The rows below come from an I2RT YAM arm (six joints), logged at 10 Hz.
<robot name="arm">
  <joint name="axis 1" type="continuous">
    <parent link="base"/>
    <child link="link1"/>
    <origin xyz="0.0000 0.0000 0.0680"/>
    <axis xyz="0 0 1"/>
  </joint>
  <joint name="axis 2" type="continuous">
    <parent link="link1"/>
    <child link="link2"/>
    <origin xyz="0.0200 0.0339 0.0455" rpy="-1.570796 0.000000 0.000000"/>
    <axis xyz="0 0 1"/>
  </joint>
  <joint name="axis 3" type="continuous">
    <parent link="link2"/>
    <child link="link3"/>
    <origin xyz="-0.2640 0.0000 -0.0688" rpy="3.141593 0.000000 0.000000"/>
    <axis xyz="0 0 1"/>
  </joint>
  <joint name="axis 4" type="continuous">
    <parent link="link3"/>
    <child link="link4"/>
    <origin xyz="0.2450 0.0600 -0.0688"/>
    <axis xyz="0 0 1"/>
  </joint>
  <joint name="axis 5" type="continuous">
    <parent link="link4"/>
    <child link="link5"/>
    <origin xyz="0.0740 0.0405 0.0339" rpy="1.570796 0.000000 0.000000"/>
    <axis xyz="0 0 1"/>
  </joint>
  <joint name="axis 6" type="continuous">
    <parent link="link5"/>
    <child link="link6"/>
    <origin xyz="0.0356 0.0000 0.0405" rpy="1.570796 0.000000 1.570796"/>
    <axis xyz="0 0 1"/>
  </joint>
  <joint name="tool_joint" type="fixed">
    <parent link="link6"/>
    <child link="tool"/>
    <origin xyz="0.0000 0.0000 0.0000" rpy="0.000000 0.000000 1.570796"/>
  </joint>
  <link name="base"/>
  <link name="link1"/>
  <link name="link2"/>
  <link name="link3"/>
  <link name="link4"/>
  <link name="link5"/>
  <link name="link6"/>
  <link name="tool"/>
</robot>
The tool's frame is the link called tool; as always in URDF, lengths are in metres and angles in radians. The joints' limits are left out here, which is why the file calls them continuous.
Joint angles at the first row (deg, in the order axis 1, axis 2, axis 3, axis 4, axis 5, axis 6):
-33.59, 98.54, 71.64, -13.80, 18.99, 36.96
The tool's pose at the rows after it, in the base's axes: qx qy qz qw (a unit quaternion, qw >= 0); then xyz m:
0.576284 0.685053 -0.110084 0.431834 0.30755 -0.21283 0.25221
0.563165 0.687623 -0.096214 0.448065 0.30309 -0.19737 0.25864
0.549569 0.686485 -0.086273 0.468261 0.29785 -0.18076 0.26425
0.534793 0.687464 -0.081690 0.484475 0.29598 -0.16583 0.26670
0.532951 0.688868 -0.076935 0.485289 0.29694 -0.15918 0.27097
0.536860 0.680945 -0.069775 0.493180 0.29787 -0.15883 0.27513
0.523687 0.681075 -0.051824 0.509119 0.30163 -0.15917 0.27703
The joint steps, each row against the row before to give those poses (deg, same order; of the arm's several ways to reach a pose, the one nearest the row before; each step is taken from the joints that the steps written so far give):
0.48, -3.32, -3.04, 1.39, -2.17, 2.01
1.60, -3.32, -2.68, 1.26, -0.70, 0.10
1.89, -3.55, -3.12, 2.01, 0.11, 0.13
2.11, -2.40, -2.44, 1.99, 0.75, -0.26
1.12, -0.69, 0.37, -1.12, 0.33, 0.63
0.11, -0.18, 0.44, 0.35, -0.10, 1.03
0.01, 0.28, -0.12, 2.69, -2.23, -0.52

